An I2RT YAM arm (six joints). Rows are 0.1 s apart.
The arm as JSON. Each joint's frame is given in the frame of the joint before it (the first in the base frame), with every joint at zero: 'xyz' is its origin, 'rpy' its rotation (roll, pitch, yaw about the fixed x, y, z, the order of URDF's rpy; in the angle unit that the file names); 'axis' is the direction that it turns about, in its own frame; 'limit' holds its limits. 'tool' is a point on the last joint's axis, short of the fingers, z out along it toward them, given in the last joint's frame.
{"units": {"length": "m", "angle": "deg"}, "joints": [
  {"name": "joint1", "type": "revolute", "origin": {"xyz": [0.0, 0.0, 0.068], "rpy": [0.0, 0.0, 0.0]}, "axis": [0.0, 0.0, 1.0], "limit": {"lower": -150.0, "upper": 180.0}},
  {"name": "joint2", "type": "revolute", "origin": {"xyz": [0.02, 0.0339, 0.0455], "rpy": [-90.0, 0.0, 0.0]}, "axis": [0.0, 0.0, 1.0], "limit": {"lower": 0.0, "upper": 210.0}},
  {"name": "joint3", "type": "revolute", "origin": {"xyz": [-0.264, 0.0, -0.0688], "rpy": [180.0, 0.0, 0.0]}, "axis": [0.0, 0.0, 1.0], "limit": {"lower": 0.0, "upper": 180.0}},
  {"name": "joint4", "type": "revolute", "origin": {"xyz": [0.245, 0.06, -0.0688], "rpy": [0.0, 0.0, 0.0]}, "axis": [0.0, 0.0, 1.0], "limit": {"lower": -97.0, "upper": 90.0}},
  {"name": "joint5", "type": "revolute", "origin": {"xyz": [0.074, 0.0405, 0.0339], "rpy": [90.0, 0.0, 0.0]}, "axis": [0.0, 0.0, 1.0], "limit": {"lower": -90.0, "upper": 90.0}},
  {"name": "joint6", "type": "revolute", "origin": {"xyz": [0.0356, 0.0, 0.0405], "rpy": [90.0, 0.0, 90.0]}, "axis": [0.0, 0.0, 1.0], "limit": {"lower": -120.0, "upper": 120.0}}
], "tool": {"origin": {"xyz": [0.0, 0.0, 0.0], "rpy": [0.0, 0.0, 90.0]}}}
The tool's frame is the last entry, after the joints.
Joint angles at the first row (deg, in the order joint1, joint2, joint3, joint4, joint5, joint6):
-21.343, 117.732, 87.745, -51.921, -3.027, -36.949
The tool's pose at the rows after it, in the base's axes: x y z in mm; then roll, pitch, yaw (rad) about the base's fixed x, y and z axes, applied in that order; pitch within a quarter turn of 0, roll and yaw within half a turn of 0:
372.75 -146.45 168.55 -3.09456 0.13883 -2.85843
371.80 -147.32 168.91 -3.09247 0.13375 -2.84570
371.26 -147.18 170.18 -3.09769 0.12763 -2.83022
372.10 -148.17 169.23 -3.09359 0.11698 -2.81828
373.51 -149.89 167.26 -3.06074 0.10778 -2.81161
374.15 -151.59 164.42 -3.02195 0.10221 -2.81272
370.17 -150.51 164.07 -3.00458 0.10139 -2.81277
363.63 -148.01 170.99 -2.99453 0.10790 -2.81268
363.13 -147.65 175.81 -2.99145 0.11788 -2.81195
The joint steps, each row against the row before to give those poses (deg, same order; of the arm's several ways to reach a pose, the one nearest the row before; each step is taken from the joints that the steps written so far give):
-0.350, 0.044, 0.153, -0.263, 0.284, -0.590
-0.153, -0.067, -0.002, -0.261, 0.153, -0.896
-0.022, 0.001, 0.330, -0.832, -0.131, -0.940
-0.043, 0.438, 0.459, -0.371, 0.481, -0.765
0.000, 0.219, -0.174, 1.201, 1.726, -0.393
-0.022, -0.023, -0.788, 1.968, 1.902, 0.000
0.000, -1.070, -1.749, 1.290, 0.787, -0.022
0.000, -2.165, -1.618, 0.109, 0.197, 0.021
0.000, -0.632, 0.177, -0.263, -0.241, 0.022

